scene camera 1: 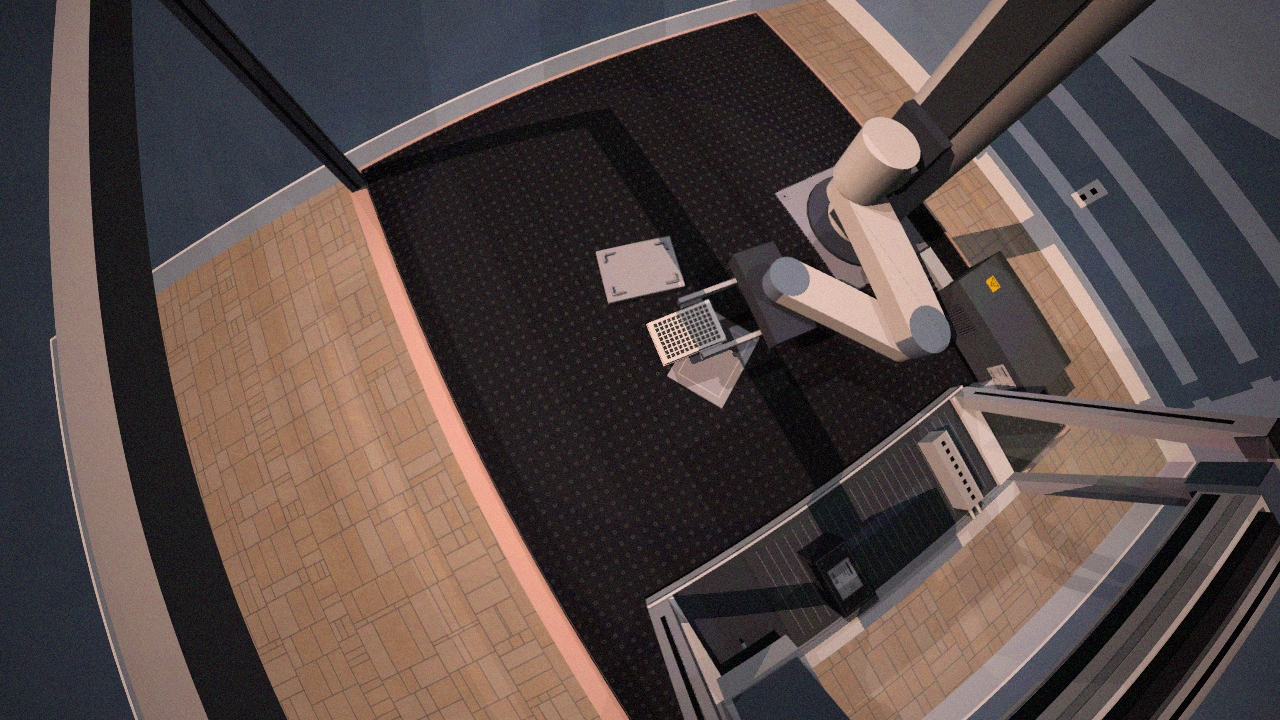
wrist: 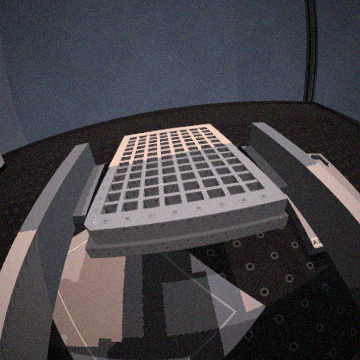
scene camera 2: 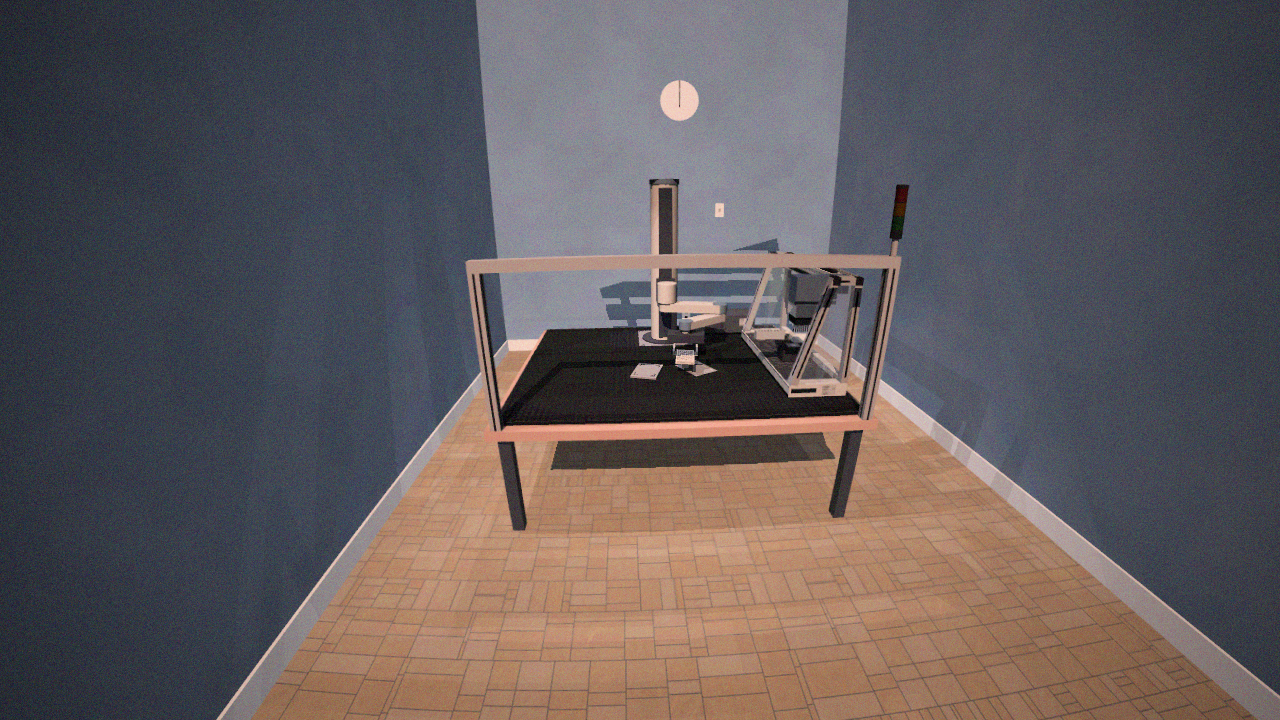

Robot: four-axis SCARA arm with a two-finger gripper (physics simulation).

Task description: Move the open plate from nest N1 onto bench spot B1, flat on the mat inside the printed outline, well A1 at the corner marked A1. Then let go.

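Places are measured from the arm's base along level axes (x down, y back, z left), in metres.
Where they show: gripper, fingertip midpoint: (scene camera 1: 689, 329) (wrist: 172, 144) (scene camera 2: 685, 353); arm's base, link origin: (scene camera 2: 663, 339).
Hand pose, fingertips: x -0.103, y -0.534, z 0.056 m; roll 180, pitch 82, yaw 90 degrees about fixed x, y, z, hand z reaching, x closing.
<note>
Things, the pixels of their top centre, and the offset from my fingertips. "spot": a spot on its surface instead.
- white open plate, top centre: (wrist: 171, 143) (scene camera 1: 687, 329) (scene camera 2: 685, 354) dy -0.004, dx +0.001, dz -0.001 m
- Nest N1, top centre: (wrist: 322, 180) (scene camera 1: 639, 266) (scene camera 2: 647, 368) dy +0.001, dx +0.073, dz -0.179 m
- Bench spot B1, surface spot: (wrist: 92, 295) (scene camera 2: 700, 367) spot: dy +0.039, dx +0.089, dz +0.083 m
- dark box, surface spot: (scene camera 1: 1006, 322) spot: dy +0.625, dx -0.024, dz +0.329 m
The white open plate (scene camera 1: 685, 332) (scene camera 2: 684, 357) (wrist: 186, 222), a grid of square wells, is held level above the bench. My gripper (scene camera 1: 696, 327) (wrist: 172, 144) is shut on it, one finger along each long side. Nest N1 (scene camera 1: 639, 270) (scene camera 2: 646, 371), a pale square with corner brackets, lies beside it; part of its cut-off label shows past the right finger in the wrist view. Bench spot B1 (scene camera 1: 720, 386) (scene camera 2: 701, 368) (wrist: 92, 295), a pale mat with a printed outline, lies below, turned relative to the plate and partly hidden by plate and gripper. Its A1 mark is not readable.
A framed machine (scene camera 1: 801, 503) (scene camera 2: 816, 389) stands on the right of the bench in the second scene view. A dark box (scene camera 1: 1006, 322) stands near the arm's base. A frame bar (scene camera 2: 680, 262) spans the bench's front edge.
</note>
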